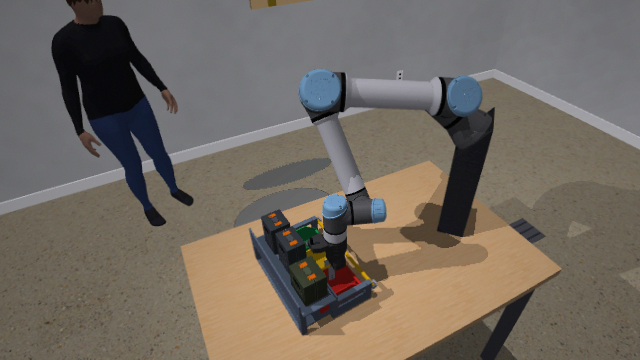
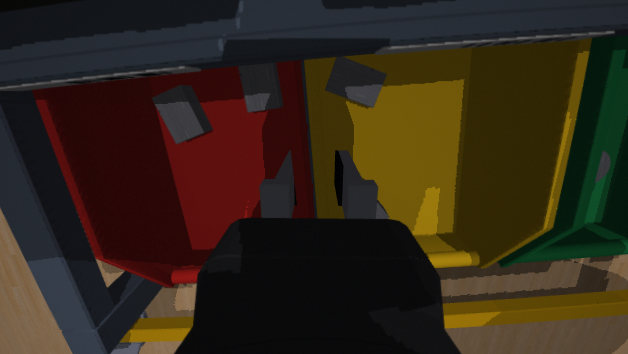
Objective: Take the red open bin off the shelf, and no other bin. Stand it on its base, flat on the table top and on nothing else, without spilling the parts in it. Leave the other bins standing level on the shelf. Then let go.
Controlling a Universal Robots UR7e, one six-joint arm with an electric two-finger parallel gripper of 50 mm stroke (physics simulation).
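Frame: origin at the arm's base, x ahead, y left, z up, level; centimetres.
Where they show: gripper, fingertip midpoint: (image 1: 329, 275) (image 2: 318, 167); arm's base, link origin: (image 1: 474, 132).
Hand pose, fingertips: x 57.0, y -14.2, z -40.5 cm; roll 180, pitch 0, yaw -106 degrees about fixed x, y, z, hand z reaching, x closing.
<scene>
Each offset is from my fingertips to the top centre of the thing. Level surfaces: height alone.
The red open bin {dy +5.2, dx +2.6, dz +5.7 cm} (image 1: 345, 281) (image 2: 215, 150) sits in the end bay of the grey shelf (image 1: 302, 320) (image 2: 37, 200). Two grey blocks show inside it, one {dy +7.2, dx +5.4, dz +0.0 cm} (image 2: 186, 117) near the middle and one {dy +1.9, dx +5.7, dz +0.0 cm} (image 2: 261, 90) near its side wall. The yellow bin {dy -5.3, dx +0.5, dz +5.7 cm} (image 2: 410, 150) is right beside it, with a grey block {dy -3.4, dx +4.2, dz +0.0 cm} (image 2: 356, 82) inside. The green bin {dy -16.3, dx -1.7, dz +5.7 cm} (image 1: 306, 233) (image 2: 600, 200) is beyond the yellow one. My gripper (image 1: 329, 268) (image 2: 318, 167) is partly open, pointing down over the neighbouring side walls of the red and yellow bins. A gap shows between each finger and these walls.
Two dark cases {dy -18.8, dx +7.4, dz +20.0 cm} (image 1: 275, 230) {dy -7.8, dx +9.6, dz +21.0 cm} (image 1: 291, 246) and an olive case {dy +3.8, dx +12.5, dz +17.5 cm} (image 1: 308, 281) stand on the shelf behind the bins. A yellow bar {dy -3.2, dx -9.6, dz +4.1 cm} (image 1: 361, 269) (image 2: 535, 307) runs along the shelf's front. The shelf stands on the wooden table {dz -2.4 cm} (image 1: 425, 300). A person (image 1: 100, 70) stands behind the table.
</scene>
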